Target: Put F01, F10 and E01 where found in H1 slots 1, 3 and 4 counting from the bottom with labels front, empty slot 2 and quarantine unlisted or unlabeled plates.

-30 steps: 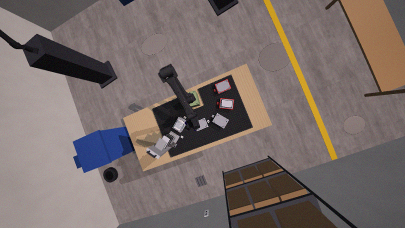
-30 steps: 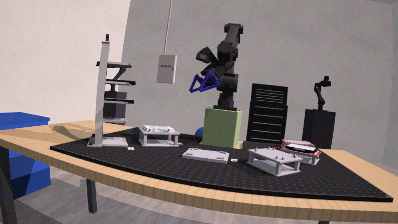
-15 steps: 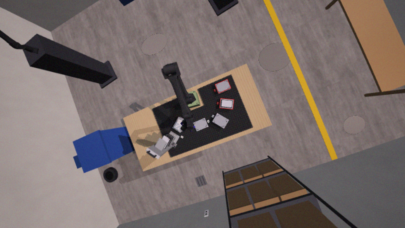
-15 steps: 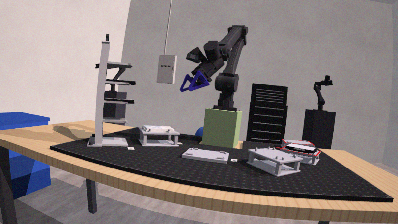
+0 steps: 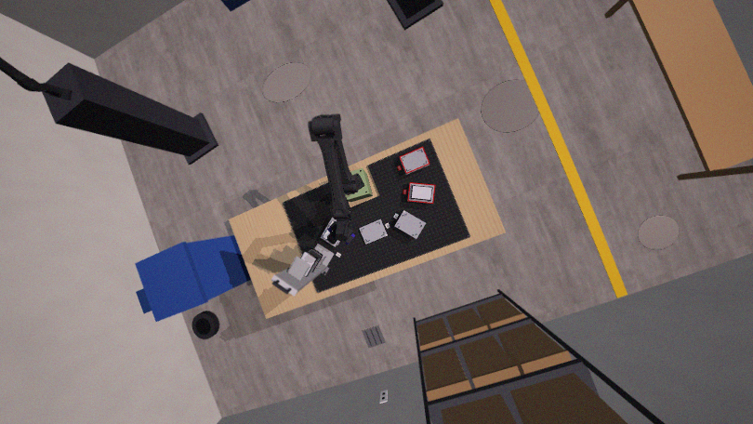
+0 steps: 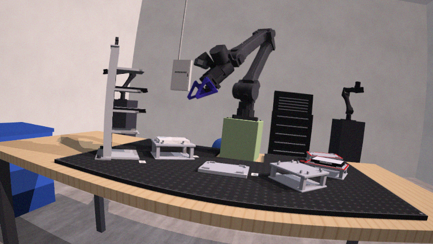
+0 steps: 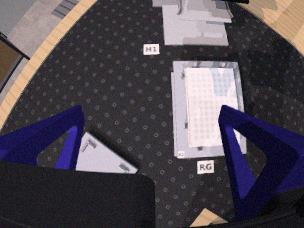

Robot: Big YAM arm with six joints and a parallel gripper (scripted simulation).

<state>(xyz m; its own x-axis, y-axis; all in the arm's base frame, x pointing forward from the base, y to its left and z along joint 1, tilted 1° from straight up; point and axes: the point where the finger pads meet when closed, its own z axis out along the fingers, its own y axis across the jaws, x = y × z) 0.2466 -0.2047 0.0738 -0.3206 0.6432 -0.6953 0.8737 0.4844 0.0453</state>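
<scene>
The white well plate is 6 cm behind my hand, 8 cm to the right of it and 18 cm below it. Also, from my hand: flat grey nest: 7 cm ahead, 14 cm to the left, 24 cm below; then RG label: 11 cm behind, 1 cm to the left, 25 cm below; then regrip nest RG: 6 cm behind, 8 cm to the right, 19 cm below.
</scene>
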